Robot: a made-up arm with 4 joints.
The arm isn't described. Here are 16 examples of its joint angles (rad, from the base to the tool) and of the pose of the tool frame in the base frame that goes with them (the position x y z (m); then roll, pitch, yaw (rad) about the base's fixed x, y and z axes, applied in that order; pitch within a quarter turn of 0, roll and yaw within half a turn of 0).
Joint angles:
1: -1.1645 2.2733 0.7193 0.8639
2: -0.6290 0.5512 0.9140 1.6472
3: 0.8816 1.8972 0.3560 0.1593
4: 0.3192 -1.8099 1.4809 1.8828
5: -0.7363 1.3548 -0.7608 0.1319
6: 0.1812 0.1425 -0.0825 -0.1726
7: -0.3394 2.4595 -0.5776 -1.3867
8: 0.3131 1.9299 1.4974 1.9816
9: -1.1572 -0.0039 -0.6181 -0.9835
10: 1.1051 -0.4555 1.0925 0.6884
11: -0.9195 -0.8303 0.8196 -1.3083
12: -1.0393 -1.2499 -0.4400 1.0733
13: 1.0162 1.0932 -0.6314 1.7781
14: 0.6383 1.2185 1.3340 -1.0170
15: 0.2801 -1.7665 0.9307 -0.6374
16: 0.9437 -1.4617 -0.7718 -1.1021
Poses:
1: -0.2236 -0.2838 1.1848 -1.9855 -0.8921 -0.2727
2: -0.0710 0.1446 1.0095 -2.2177 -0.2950 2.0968
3: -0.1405 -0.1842 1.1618 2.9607 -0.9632 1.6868
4: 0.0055 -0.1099 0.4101 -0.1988 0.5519 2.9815
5: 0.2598 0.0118 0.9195 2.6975 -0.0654 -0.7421
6: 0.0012 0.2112 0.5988 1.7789 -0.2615 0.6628
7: -0.0034 -0.3567 1.1389 3.0746 0.2781 -2.1617
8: -0.0142 -0.4909 0.9937 2.6027 0.1376 -2.3125
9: -0.0492 0.1782 0.5213 1.2414 -0.4669 -0.0427
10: -0.0258 0.0727 0.5580 1.5974 1.2757 0.6971
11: -0.1554 0.1631 0.5791 1.5175 0.3817 -0.1298
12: -0.5452 -0.1600 0.4424 -0.5493 0.7449 -2.0613
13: -0.1736 0.2647 0.8125 2.4083 0.5155 1.8059
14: -0.0374 -0.1438 1.1396 -3.0006 -0.6041 0.9201
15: 0.0863 -0.2619 0.4071 0.4559 0.2893 -0.0679
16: 0.5232 -0.1878 0.6402 -0.3956 0.8103 2.0134
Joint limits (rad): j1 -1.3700..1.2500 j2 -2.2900..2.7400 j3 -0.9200..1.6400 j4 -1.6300..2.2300
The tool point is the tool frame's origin. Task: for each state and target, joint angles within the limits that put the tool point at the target. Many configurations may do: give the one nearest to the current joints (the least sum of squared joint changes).
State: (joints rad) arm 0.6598 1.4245 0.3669 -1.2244
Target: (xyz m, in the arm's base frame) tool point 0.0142 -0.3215 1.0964
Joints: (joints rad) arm 0.1753 1.5998 1.2615 -1.5220
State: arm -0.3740 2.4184 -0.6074 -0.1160
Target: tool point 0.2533 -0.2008 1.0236
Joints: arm -0.7699 1.9294 -0.9200 0.4331
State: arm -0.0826 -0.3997 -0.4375 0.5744
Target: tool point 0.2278 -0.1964 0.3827
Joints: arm 0.5698 -1.1319 0.1771 0.2509
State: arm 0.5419 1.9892 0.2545 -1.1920
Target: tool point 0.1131 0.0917 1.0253
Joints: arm -0.3020 1.2866 -0.5573 -0.9016
